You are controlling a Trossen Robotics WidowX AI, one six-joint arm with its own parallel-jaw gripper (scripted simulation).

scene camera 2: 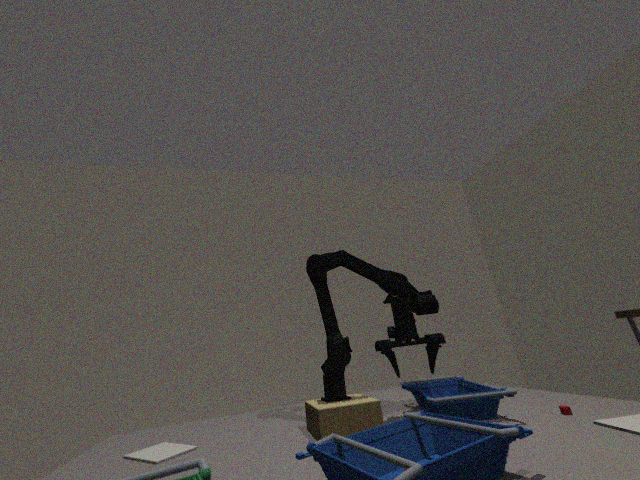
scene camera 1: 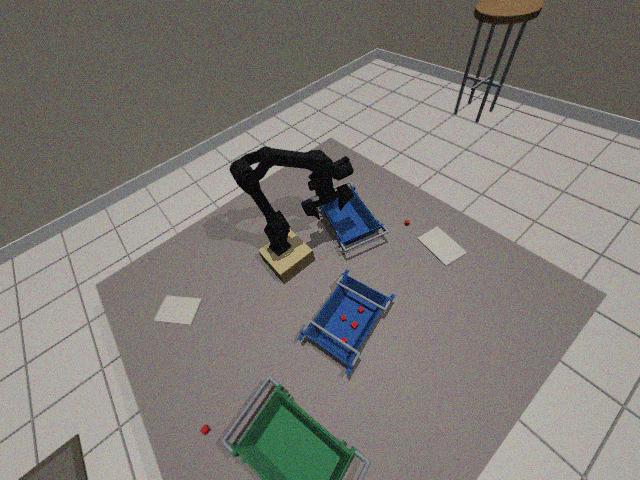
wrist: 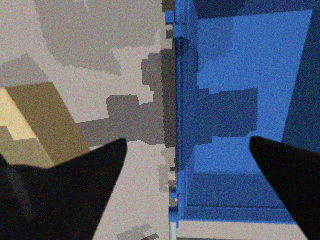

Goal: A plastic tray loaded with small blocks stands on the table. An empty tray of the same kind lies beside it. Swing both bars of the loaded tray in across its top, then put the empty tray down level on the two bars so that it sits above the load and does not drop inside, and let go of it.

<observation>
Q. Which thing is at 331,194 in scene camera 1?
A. My gripper.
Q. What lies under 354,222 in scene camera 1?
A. A blue tray.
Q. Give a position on a blue tray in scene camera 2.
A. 460,398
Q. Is my gripper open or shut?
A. Open.
</observation>
